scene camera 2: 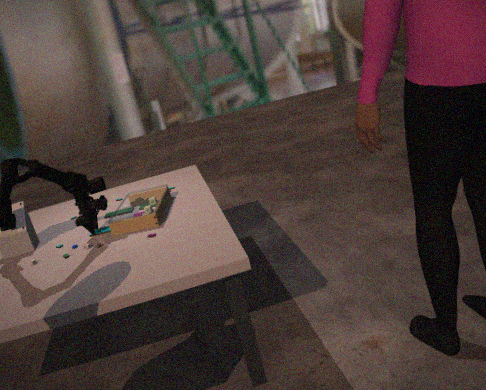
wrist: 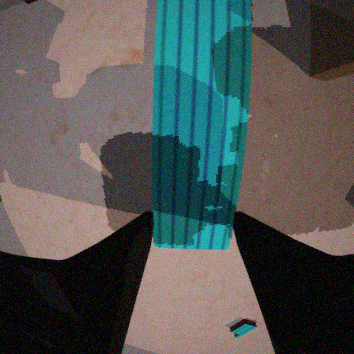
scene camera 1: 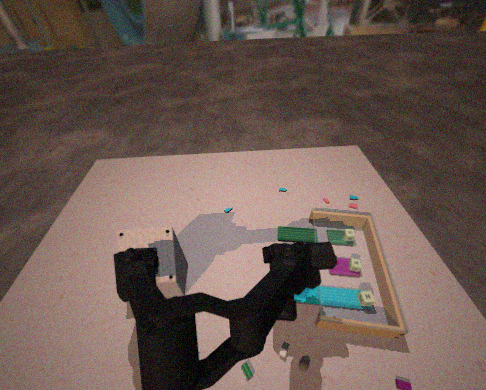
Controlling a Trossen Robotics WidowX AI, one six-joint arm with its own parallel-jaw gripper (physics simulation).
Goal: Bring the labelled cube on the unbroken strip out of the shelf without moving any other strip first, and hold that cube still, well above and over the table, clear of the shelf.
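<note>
A long cyan strip [scene camera 1: 335, 297] [scene camera 2: 102, 230] [wrist: 195, 100] runs unbroken from inside the shelf out past its open side. A pale cube marked H [scene camera 1: 366, 298] sits on its inner end. My gripper [scene camera 1: 288, 311] [scene camera 2: 93, 230] [wrist: 193, 218] is shut on the strip's outer end, a fingertip against each long edge. A green strip is in two pieces, an outer one [scene camera 1: 297, 234] and an inner one [scene camera 1: 336, 237], with a gap between; a pale cube [scene camera 1: 349, 234] is on the inner piece. A short magenta strip [scene camera 1: 344, 267] carries another pale cube [scene camera 1: 355, 264]; its outer part is hidden by the arm.
The low wooden shelf [scene camera 1: 385, 272] [scene camera 2: 135, 225] has walls around the cubes and a see-through cover. Small scraps lie about: cyan [scene camera 1: 283, 190] [wrist: 243, 328], pink [scene camera 1: 326, 200], green [scene camera 1: 247, 370], magenta [scene camera 1: 403, 383]. A person [scene camera 2: 445, 150] stands beyond the table [scene camera 2: 200, 250].
</note>
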